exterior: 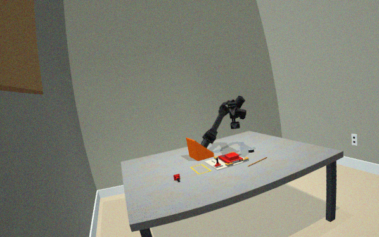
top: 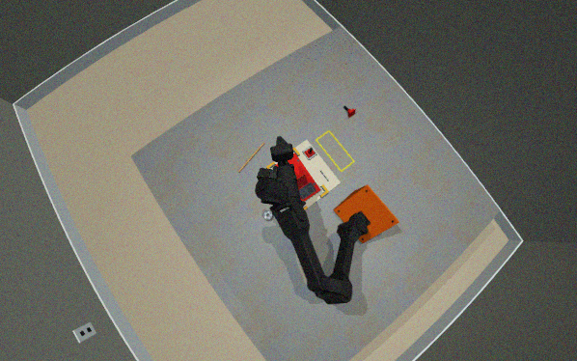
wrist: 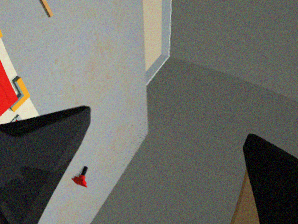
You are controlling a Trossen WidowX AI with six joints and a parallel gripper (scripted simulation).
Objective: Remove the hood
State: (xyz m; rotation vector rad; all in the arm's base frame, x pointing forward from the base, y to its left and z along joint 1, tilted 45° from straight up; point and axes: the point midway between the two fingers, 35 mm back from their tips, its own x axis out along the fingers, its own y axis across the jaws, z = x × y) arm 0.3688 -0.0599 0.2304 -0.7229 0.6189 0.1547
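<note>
My gripper tip is 23 cm above the red car hood, 5 cm past it and 3 cm to the left of it. From my gripper tip the other things lie so: thin wooden stick 27 cm below, 11 cm ahead, 7 cm to the left.
</note>
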